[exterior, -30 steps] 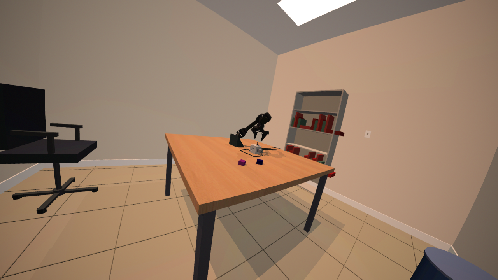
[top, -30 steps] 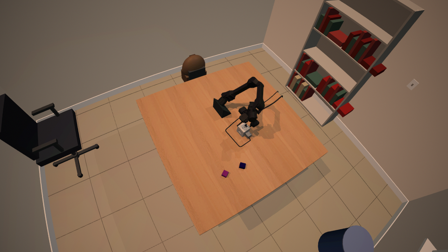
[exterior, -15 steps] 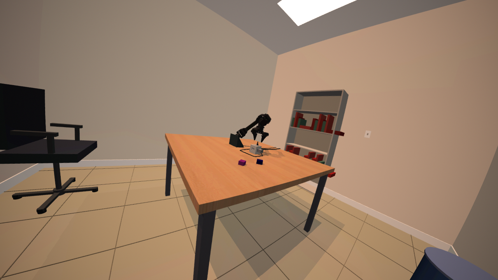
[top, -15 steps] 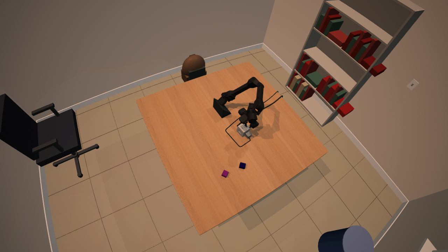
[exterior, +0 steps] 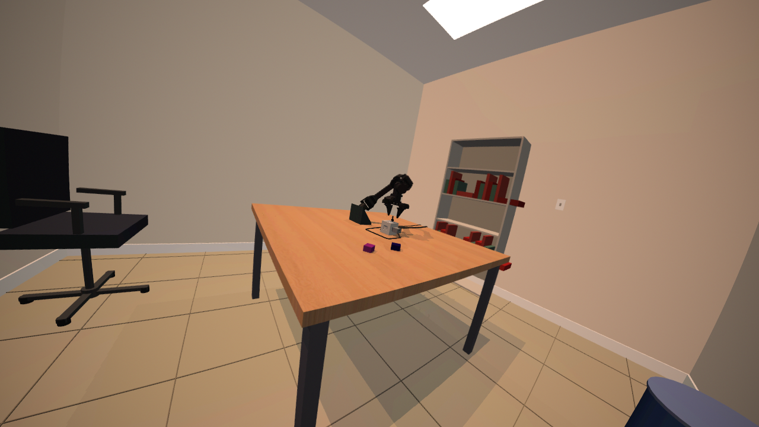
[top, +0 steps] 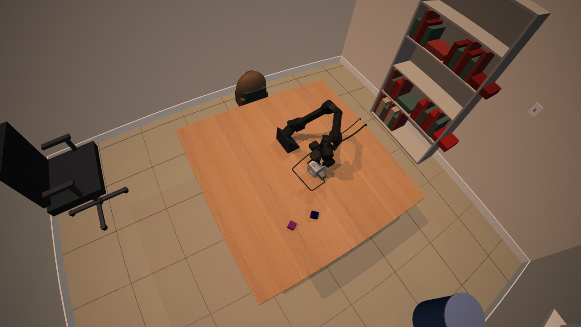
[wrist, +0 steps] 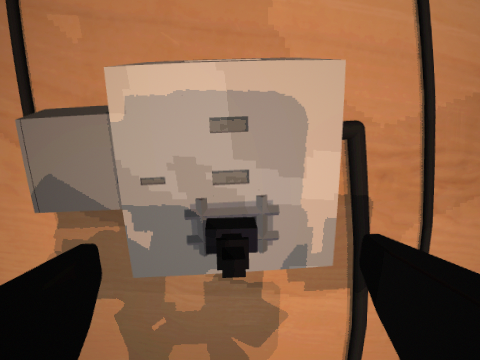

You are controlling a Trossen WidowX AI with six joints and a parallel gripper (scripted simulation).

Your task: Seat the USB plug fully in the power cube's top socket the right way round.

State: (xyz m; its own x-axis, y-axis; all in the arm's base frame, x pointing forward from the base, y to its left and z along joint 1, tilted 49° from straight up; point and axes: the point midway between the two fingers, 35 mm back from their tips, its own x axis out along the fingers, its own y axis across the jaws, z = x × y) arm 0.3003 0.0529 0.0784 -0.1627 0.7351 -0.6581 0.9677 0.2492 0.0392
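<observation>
Right now the black USB plug is 20 mm below my gripper tip. From my gripper tip the other things lie so: framed USB socket: 10 mm to the left, 40 mm below; then dark blue cube: 280 mm ahead, 160 mm to the right, 90 mm below; then magenta cube: 280 mm ahead, 320 mm to the right, 90 mm below.
</observation>
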